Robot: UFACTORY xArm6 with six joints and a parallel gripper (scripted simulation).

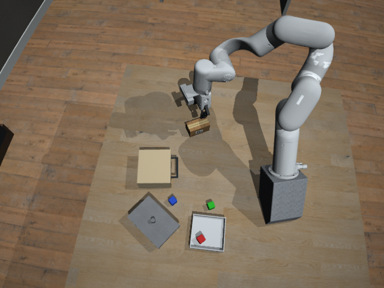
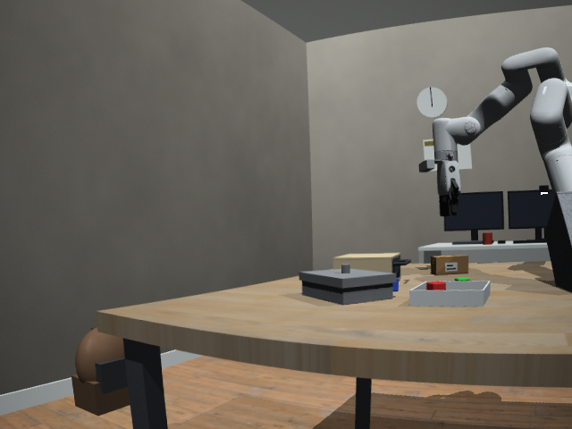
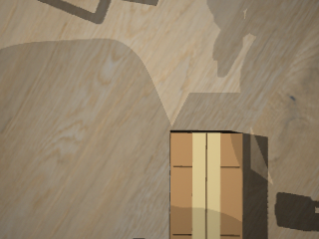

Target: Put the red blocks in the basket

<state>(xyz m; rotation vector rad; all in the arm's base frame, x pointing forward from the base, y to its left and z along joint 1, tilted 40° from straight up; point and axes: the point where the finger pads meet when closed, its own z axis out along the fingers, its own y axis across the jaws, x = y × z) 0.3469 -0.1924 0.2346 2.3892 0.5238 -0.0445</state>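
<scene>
Right now my hand is 15 cm above the brown cardboard box. Round my hand: light wooden cabinet: 20 cm ahead, 24 cm to the left, 15 cm below; then drawer: 18 cm ahead, 24 cm to the left, 15 cm below; then green block: 5 cm behind, 40 cm to the left, 17 cm below.
</scene>
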